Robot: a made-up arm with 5 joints.
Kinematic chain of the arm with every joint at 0, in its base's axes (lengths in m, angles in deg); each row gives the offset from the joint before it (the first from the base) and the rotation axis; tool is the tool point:
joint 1: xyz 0 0 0.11 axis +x
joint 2: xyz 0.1 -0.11 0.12 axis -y
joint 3: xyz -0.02 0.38 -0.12 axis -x
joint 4: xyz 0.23 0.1 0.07 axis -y
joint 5: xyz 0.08 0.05 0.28 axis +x
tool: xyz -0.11 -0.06 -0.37
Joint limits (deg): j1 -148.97..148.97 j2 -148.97..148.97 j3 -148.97..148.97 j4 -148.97..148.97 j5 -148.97..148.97
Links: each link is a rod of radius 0.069 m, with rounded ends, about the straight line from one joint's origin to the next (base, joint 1, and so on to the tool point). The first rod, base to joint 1, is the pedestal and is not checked.
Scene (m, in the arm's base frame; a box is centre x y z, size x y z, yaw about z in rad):
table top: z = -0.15
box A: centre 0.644 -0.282 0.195 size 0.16 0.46 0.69 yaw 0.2
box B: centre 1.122 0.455 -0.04 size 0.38 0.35 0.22 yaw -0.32
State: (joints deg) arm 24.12 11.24 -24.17 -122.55 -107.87
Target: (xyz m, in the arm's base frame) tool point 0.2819 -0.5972 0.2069
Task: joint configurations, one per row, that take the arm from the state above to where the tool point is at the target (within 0.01 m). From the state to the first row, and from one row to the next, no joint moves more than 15 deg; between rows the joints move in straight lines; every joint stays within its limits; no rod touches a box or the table.
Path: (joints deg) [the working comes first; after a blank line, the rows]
Joints at the target: 82.71 68.06 -10.20 -76.53 -87.44
Straight joint move there: touches box A.

1: 21.25 22.91 -19.94 -115.00 -114.52
2: 18.38 34.59 -15.70 -107.45 -121.17
3: 15.50 46.26 -11.47 -99.90 -127.82
4: 26.77 51.11 -12.66 -99.48 -129.60
5: 38.04 55.95 -13.84 -99.05 -131.38
6: 52.93 59.99 -12.63 -91.55 -116.73
7: 67.82 64.02 -11.41 -84.04 -102.09
8: 82.71 68.06 -10.20 -76.53 -87.44

